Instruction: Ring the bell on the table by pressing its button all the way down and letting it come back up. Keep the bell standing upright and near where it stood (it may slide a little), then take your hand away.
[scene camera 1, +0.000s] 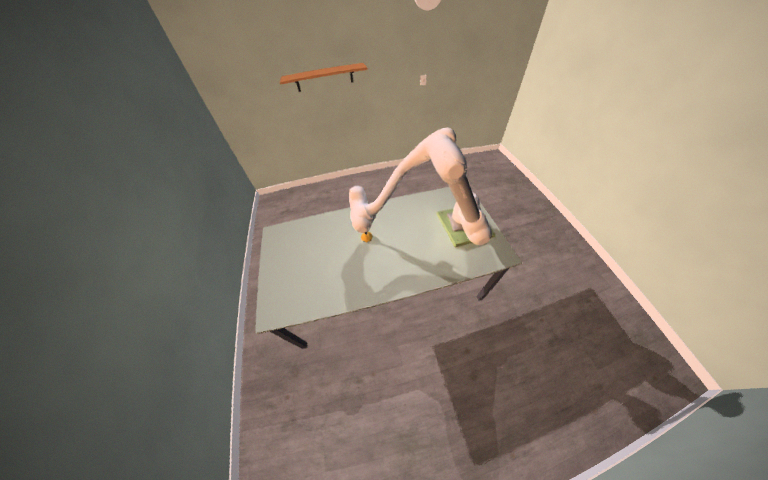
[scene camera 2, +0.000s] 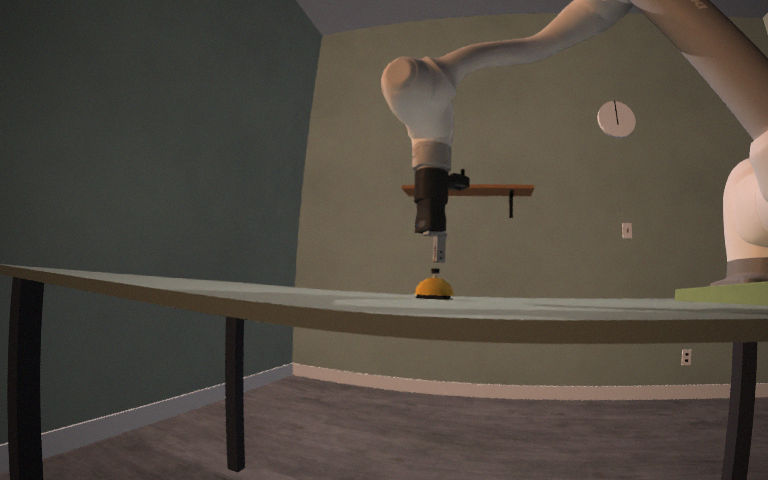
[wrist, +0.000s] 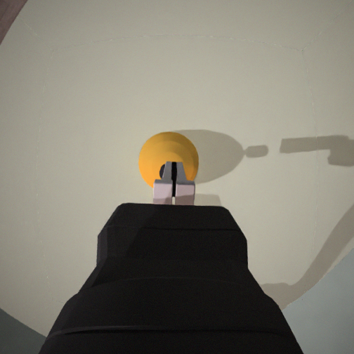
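Where they show: gripper, fingertip midpoint: (scene camera 2: 438, 262); arm's base, origin of the base link: (scene camera 1: 460, 221).
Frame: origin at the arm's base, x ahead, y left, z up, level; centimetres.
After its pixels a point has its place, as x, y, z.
An orange dome bell (scene camera 1: 366, 237) {73.3, 7.5, 1.1} (scene camera 2: 433, 287) {72.2, 8.6, -0.2} (wrist: 165, 148) stands upright on the table (scene camera 1: 305, 271) {117.8, 29.4, -2.6} (scene camera 2: 254, 291) {92.7, 39.3, -2.7} (wrist: 100, 90). Its small black button (scene camera 2: 434, 271) {73.1, 5.8, 3.3} (wrist: 162, 171) stands raised on top; in the wrist view the fingers cover part of it. My gripper (scene camera 2: 438, 261) {72.4, 5.0, 5.3} (wrist: 173, 172) is shut and empty. In the second scene view its fingertips hang a small gap above the button, nearly over it and slightly to the right. In the wrist view the button shows at the left edge of the fingers. The fingers are hidden in the first scene view.
The arm's base stands on a green plate (scene camera 1: 447, 228) {12.2, 5.5, 0.4} (scene camera 2: 719, 293) {12.8, 6.2, -0.9} at the right of the table. An orange wall shelf (scene camera 1: 322, 74) (scene camera 2: 498, 190) is on the wall behind the table. The arm's shadow falls across the table top.
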